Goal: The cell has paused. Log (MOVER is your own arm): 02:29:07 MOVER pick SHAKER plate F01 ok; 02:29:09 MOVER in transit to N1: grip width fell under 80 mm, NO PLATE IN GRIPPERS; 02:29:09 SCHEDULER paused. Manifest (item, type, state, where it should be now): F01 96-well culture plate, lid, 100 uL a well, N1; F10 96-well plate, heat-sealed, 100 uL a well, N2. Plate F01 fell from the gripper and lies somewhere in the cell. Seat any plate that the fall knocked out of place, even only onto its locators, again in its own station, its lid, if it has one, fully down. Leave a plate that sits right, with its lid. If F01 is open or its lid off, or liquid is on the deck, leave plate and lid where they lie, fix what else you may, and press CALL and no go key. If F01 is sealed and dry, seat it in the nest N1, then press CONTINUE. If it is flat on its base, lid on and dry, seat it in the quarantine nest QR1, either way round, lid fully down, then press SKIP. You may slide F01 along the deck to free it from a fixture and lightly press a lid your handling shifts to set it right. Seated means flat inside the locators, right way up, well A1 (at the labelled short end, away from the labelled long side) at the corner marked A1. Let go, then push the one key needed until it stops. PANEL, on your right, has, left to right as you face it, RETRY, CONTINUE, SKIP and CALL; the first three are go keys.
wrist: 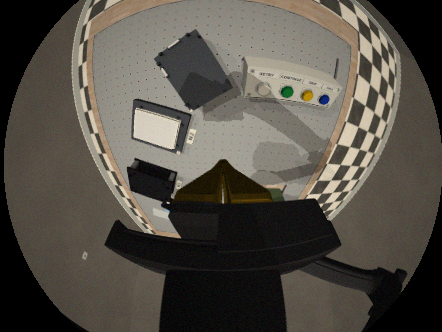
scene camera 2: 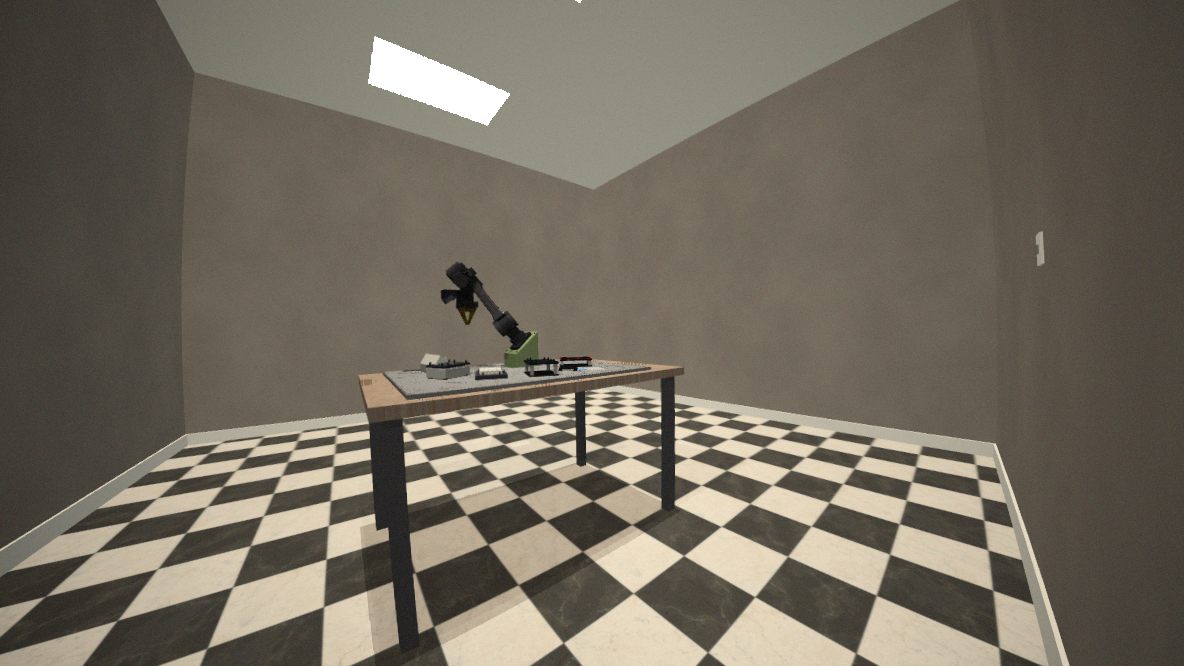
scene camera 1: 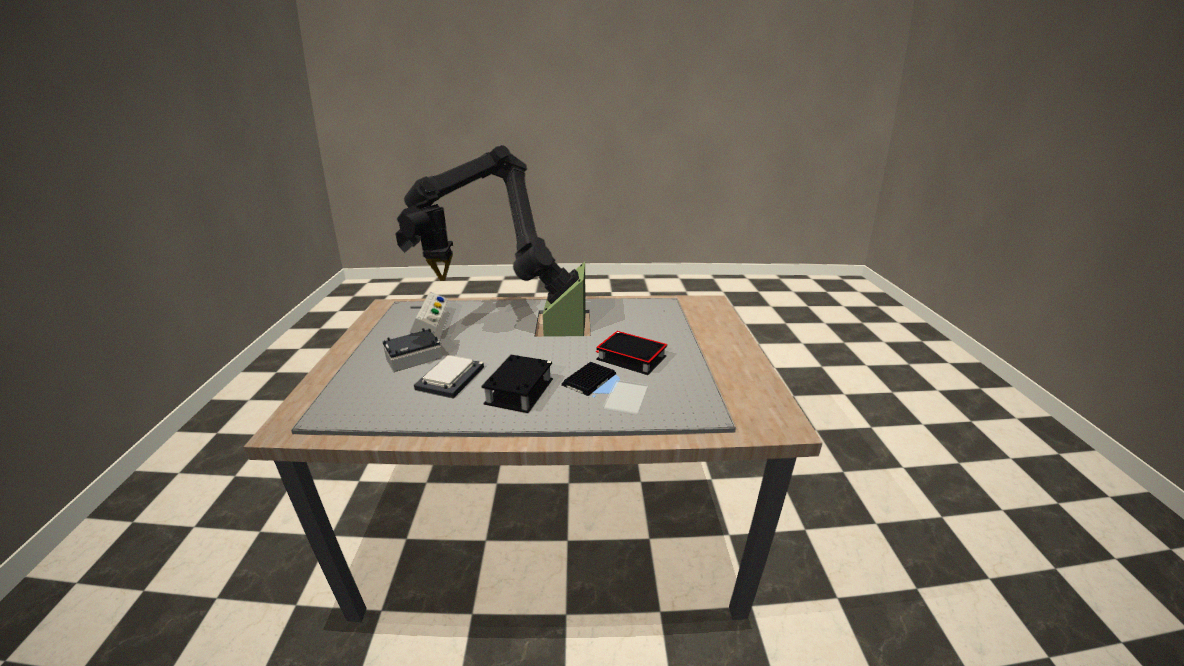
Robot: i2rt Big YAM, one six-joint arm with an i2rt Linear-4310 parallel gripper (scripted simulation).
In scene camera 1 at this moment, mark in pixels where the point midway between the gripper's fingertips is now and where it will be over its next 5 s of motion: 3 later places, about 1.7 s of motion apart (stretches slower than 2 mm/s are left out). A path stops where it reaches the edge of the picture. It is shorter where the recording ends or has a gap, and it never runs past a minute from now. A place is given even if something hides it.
My gripper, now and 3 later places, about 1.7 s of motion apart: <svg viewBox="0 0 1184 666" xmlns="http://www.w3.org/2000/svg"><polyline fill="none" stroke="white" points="442,280 443,258 438,281 440,295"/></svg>
